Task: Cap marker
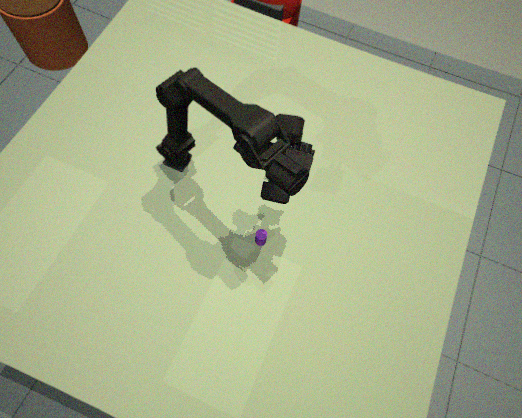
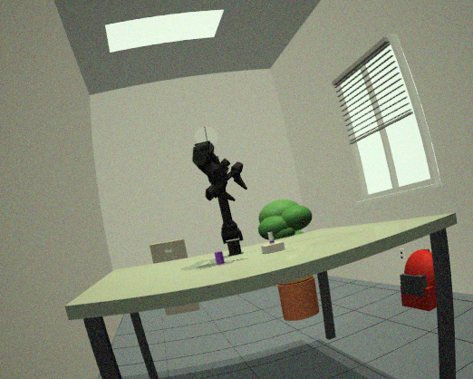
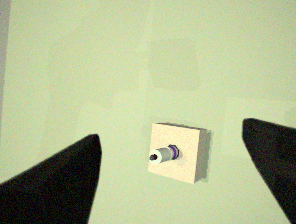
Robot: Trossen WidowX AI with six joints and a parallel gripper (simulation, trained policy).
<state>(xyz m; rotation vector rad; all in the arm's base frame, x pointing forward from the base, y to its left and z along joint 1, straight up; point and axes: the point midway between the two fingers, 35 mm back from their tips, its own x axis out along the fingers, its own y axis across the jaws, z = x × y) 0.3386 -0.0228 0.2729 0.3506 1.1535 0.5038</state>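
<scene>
Now: the purple cap 2 cm behind my gripper tip, 13 cm to the right of it and 22 cm below it. Round my gripper tip: holder block 5 cm behind, 10 cm to the left, 23 cm below.
</scene>
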